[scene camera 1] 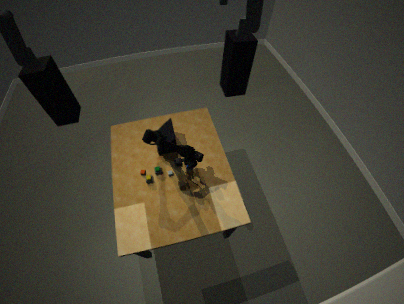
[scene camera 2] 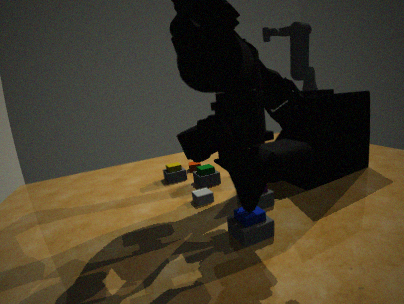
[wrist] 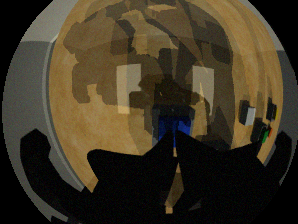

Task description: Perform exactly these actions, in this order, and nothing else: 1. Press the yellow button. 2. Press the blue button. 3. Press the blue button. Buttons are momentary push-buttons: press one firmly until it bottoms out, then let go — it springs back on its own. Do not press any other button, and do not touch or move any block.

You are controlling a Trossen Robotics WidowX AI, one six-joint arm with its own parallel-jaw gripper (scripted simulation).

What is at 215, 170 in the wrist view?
The gripper.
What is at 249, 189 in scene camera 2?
The gripper.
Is the gripper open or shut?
Shut.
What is the gripper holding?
Nothing.
